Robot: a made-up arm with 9 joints. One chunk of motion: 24 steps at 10 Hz.
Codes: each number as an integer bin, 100 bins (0 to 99) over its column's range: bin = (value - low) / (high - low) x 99, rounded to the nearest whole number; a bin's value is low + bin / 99 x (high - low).
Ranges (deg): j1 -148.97..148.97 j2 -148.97..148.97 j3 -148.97..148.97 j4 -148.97..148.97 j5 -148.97..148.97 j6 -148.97..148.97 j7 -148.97..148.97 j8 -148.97..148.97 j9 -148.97..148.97
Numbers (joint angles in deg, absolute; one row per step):
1: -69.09 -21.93 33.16 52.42 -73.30 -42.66 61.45 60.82 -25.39
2: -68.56 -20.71 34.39 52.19 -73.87 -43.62 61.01 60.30 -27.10
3: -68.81 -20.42 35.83 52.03 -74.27 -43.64 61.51 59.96 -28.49
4: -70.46 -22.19 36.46 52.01 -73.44 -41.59 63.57 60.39 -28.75
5: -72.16 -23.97 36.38 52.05 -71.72 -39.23 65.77 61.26 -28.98
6: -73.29 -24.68 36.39 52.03 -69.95 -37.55 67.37 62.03 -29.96
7: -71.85 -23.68 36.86 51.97 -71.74 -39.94 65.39 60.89 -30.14
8: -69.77 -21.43 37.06 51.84 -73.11 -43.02 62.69 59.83 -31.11
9: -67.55 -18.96 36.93 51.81 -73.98 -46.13 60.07 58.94 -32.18
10: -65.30 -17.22 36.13 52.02 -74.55 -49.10 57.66 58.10 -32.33
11: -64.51 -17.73 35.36 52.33 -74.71 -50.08 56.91 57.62 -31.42
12: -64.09 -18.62 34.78 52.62 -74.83 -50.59 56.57 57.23 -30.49
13: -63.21 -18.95 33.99 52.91 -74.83 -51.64 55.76 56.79 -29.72
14: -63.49 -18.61 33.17 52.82 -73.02 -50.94 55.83 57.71 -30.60
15: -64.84 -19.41 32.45 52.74 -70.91 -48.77 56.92 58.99 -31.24
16: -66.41 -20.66 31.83 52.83 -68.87 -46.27 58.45 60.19 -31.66
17: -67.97 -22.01 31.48 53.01 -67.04 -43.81 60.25 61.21 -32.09
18: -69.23 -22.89 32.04 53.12 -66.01 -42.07 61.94 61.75 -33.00
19: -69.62 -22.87 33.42 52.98 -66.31 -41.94 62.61 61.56 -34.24
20: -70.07 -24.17 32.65 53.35 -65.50 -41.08 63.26 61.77 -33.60
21: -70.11 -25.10 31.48 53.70 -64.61 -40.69 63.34 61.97 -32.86
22: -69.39 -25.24 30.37 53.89 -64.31 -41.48 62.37 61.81 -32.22
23: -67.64 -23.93 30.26 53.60 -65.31 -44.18 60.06 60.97 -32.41
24: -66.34 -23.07 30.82 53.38 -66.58 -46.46 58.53 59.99 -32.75
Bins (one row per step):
1: 27 42 61 67 25 35 70 70 41
2: 27 43 61 67 25 35 70 70 40
3: 27 43 61 67 25 35 70 69 40
4: 26 42 62 67 25 36 71 70 40
5: 26 42 62 67 26 36 71 70 40
6: 25 41 62 67 26 37 72 70 40
7: 26 42 62 67 26 36 71 70 39
8: 26 42 62 67 25 35 70 69 39
9: 27 43 62 67 25 34 69 69 39
10: 28 44 62 67 25 33 69 69 39
11: 28 44 61 67 25 33 68 69 39
12: 28 43 61 67 25 33 68 69 39
13: 28 43 61 67 25 32 68 68 40
14: 28 43 61 67 25 33 68 69 39
15: 28 43 60 67 26 33 68 69 39
16: 27 43 60 67 27 34 69 70 39
17: 27 42 60 67 27 35 70 70 39
18: 26 42 60 67 28 36 70 70 39
19: 26 42 61 67 27 36 70 70 38
20: 26 41 60 67 28 36 71 70 38
21: 26 41 60 67 28 36 71 70 39
22: 26 41 60 67 28 36 70 70 39
23: 27 42 60 67 28 35 69 70 39
24: 27 42 60 67 27 34 69 69 39

